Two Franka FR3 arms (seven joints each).
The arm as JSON. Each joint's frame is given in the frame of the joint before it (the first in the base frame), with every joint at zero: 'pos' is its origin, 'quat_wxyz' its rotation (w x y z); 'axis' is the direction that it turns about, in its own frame. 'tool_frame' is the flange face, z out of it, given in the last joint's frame.
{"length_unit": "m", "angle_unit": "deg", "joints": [
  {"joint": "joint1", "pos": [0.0, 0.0, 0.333], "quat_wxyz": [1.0, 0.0, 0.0, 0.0], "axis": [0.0, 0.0, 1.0]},
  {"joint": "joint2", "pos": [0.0, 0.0, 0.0], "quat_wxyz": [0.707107, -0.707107, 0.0, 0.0], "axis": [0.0, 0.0, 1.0]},
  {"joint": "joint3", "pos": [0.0, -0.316, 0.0], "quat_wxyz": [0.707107, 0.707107, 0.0, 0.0], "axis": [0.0, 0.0, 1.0]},
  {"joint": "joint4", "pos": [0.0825, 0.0, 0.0], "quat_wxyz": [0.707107, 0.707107, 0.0, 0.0], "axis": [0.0, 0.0, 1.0]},
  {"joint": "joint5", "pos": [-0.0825, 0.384, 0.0], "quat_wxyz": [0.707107, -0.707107, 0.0, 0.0], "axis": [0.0, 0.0, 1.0]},
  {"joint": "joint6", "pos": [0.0, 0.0, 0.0], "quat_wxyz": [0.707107, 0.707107, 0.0, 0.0], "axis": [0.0, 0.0, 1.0]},
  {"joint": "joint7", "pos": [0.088, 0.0, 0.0], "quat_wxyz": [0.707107, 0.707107, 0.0, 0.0], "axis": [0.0, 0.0, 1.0]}
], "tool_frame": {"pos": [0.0, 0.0, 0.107], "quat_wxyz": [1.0, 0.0, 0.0, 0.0]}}
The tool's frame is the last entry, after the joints.
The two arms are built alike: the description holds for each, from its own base.
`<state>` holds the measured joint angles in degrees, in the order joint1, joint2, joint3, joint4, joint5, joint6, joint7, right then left.
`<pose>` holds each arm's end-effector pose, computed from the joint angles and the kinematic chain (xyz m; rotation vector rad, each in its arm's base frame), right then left.
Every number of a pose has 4 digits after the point. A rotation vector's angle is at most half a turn.
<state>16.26 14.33 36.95 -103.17 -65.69 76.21 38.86 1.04 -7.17 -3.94 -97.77 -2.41 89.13 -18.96</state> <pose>0.4474 0.3625 0.4503 1.9505 0.4040 0.3626 0.5116 -0.0327 0.6260 3.0826 0.4357 -0.0495</pose>
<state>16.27 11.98 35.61 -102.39 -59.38 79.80 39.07 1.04 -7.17 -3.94 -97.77 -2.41 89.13 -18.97</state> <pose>0.4454 0.3622 0.4656 2.0750 0.3846 0.3530 0.5116 -0.0327 0.6260 3.0825 0.4360 -0.0495</pose>
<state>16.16 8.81 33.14 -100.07 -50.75 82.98 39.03 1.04 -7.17 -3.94 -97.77 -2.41 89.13 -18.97</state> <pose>0.4479 0.3555 0.4981 2.2456 0.3144 0.3372 0.5116 -0.0327 0.6260 3.0825 0.4360 -0.0495</pose>
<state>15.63 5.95 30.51 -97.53 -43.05 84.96 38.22 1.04 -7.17 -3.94 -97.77 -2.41 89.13 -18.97</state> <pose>0.4536 0.3421 0.5336 2.3957 0.2361 0.3201 0.5116 -0.0327 0.6260 3.0825 0.4360 -0.0495</pose>
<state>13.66 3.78 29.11 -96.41 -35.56 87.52 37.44 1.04 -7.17 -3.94 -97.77 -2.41 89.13 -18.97</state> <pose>0.4599 0.3272 0.5552 2.5380 0.1728 0.2920 0.5116 -0.0327 0.6260 3.0825 0.4360 -0.0495</pose>
